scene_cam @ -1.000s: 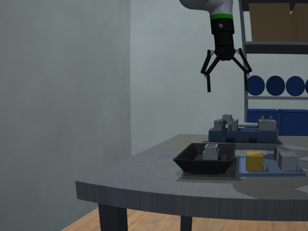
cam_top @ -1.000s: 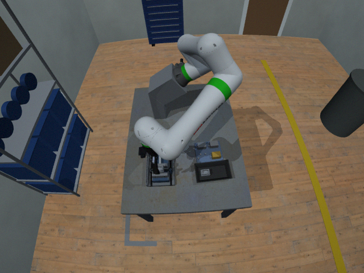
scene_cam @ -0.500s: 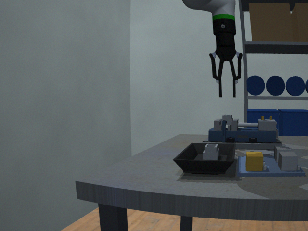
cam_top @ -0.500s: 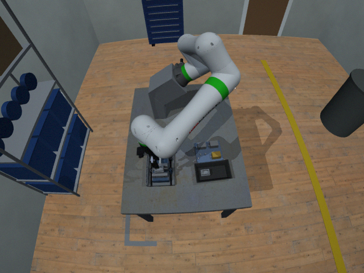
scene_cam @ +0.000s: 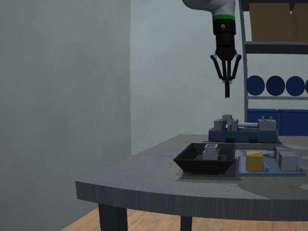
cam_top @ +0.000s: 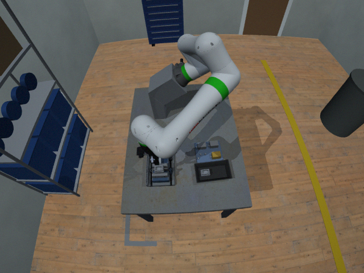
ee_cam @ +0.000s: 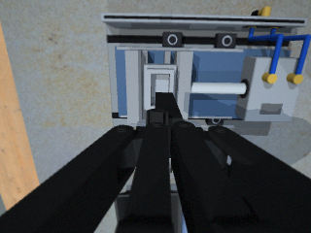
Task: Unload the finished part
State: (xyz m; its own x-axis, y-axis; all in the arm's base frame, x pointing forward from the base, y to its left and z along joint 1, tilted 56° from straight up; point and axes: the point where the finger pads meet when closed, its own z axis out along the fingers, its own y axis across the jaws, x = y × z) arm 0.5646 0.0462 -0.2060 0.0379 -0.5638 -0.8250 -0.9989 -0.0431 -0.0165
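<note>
Right now my hand is 110 mm above the pocketed block. Also, from my hand: yellow block: 390 mm to the left, 190 mm below, 120 mm behind; blue fixture plate: 340 mm to the left, 210 mm below, 160 mm behind.
</note>
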